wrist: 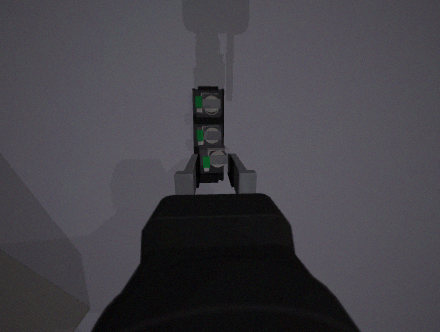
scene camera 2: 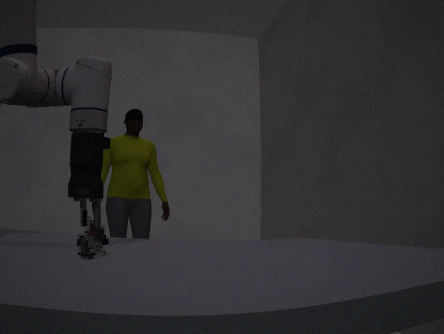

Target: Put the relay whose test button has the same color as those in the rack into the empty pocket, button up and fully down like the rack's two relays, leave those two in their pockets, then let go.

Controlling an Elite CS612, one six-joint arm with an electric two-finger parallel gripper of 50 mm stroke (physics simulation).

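Frame: origin at the arm's base, x left, y back, z up, level; millimetres.
Where they show: gripper, between the fingertips: [wrist: 214, 164] [scene camera 2: 90, 226].
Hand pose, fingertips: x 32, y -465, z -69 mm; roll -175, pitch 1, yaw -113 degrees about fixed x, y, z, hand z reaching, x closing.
Note:
After its pixels a point has its place.
The dark rack [wrist: 208, 120] {x 75, y -478, z -89 mm} [scene camera 2: 87, 257] stands on the table. Two relays with green test buttons, the far relay [wrist: 211, 105] {x 84, y -486, z -65 mm} and the middle relay [wrist: 212, 135] {x 59, y -475, z -65 mm}, sit button up in it. My gripper [wrist: 214, 164] {x 32, y -465, z -69 mm} [scene camera 2: 91, 224] {x 32, y -465, z -69 mm} is shut on a third relay [wrist: 215, 160] {x 37, y -469, z -49 mm}, which also has a green button facing up. This relay is over the near end of the rack, shifted a little to the right of the two seated relays' line, and looks higher than them. The near pocket is mostly hidden under it. In the scene view the parts are small and dark, so the height gap is unclear.
The rack stands on the pale table [scene camera 2: 240, 280] {x -381, y -653, z -112 mm} [wrist: 325, 100] {x 43, y -621, z -112 mm}. A person in a yellow top [scene camera 2: 131, 165] stands behind the table. A brownish surface [wrist: 30, 295] {x -34, y -172, z -88 mm} shows at the lower left of the wrist view. Shadows of the arm lie beyond and left of the rack.

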